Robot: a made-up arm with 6 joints.
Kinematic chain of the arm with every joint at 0, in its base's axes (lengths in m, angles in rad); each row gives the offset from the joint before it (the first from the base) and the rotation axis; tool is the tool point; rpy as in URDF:
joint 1: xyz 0 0 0.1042 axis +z
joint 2: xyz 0 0 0 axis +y
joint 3: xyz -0.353 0 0.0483 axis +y
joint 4: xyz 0.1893 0 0.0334 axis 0.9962 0 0.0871
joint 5: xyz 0 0 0 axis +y
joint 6: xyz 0.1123 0 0.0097 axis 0.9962 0 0.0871
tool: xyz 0 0 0 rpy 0 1.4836 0
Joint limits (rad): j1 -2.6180..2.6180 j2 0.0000..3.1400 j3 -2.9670..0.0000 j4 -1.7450..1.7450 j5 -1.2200..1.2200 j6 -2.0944..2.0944
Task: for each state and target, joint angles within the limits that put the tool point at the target. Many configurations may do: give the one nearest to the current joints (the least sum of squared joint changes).
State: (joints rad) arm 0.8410 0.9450 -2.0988 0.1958 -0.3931 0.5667
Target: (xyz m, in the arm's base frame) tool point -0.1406 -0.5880 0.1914
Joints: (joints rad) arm 1.2940 0.1737 -2.8575 0.2512 -1.1369 0.5667
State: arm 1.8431 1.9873 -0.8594 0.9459 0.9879 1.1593
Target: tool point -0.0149 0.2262 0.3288
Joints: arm 1.3288 1.4175 -0.9791 0.8210 0.9826 1.1593
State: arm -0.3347 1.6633 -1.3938 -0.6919 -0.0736 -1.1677
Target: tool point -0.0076 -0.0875 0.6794
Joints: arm -1.0631 1.1536 -2.0387 -1.0626 0.5219 -1.1677
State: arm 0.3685 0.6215 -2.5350 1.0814 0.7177 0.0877
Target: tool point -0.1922 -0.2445 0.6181
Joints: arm 1.0971 0.5996 -2.3292 0.9352 0.7145 0.0877
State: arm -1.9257 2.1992 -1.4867 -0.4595 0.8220 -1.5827
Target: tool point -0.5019 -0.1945 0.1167
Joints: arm -2.6180 2.5537 -1.9825 -1.0709 0.9853 -1.5827
